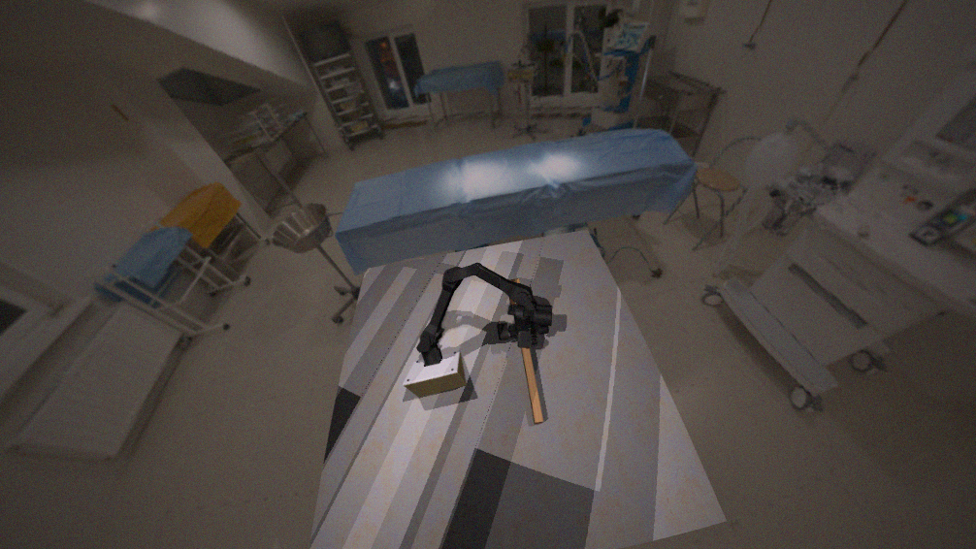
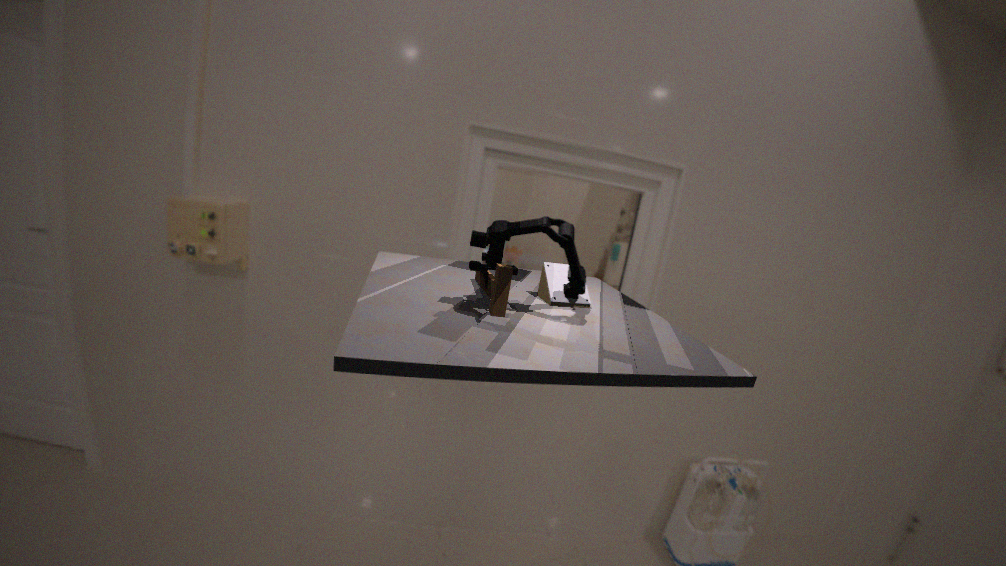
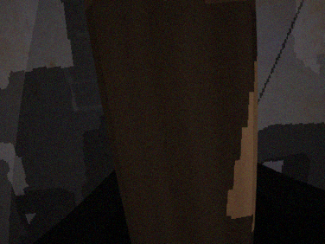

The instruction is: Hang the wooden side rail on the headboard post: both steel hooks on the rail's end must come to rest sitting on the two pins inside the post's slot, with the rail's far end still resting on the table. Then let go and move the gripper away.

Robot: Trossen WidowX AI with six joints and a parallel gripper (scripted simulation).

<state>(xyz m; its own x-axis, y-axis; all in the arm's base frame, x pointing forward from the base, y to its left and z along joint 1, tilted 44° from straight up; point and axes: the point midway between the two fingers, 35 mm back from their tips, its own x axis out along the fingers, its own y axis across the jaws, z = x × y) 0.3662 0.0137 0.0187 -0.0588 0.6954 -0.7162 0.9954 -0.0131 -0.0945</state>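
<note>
Right now the headboard post is 10 mm ahead of my gripper tip, 170 mm to the left of it and 40 mm above it.
</note>
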